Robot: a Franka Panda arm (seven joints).
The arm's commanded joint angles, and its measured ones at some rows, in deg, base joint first. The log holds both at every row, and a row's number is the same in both.
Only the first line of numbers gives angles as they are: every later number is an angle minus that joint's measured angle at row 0.
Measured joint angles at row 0:
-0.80, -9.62, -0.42, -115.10, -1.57, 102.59, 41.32
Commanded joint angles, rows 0 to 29:
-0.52, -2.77, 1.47, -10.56, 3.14, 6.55, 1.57
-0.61, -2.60, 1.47, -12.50, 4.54, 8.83, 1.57
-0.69, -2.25, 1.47, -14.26, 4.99, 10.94, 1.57
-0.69, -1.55, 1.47, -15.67, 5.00, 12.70, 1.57
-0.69, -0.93, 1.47, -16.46, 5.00, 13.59, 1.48
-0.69, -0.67, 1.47, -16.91, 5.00, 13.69, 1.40
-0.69, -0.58, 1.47, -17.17, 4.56, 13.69, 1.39
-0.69, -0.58, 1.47, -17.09, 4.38, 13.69, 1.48
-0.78, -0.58, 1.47, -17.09, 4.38, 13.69, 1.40
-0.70, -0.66, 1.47, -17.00, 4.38, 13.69, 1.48
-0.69, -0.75, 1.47, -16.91, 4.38, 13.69, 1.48
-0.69, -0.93, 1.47, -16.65, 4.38, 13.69, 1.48
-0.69, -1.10, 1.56, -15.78, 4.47, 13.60, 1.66
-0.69, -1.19, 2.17, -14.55, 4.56, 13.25, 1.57
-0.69, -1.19, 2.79, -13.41, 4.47, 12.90, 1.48
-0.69, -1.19, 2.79, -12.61, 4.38, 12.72, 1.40
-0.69, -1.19, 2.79, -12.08, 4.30, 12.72, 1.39
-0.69, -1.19, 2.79, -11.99, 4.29, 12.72, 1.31
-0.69, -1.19, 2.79, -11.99, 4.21, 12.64, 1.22
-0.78, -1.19, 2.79, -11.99, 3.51, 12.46, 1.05
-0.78, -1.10, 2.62, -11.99, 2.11, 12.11, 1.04
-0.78, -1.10, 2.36, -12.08, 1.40, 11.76, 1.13
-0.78, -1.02, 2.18, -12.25, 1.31, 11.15, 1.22
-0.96, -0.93, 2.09, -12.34, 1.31, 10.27, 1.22
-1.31, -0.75, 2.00, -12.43, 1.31, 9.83, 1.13
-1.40, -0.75, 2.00, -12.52, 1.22, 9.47, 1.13
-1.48, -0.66, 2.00, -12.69, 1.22, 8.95, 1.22
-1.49, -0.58, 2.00, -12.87, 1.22, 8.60, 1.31
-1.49, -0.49, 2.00, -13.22, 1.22, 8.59, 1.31
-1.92, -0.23, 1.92, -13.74, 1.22, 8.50, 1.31
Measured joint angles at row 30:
-1.15, -0.55, 1.64, -12.93, 2.14, 9.53, 0.93
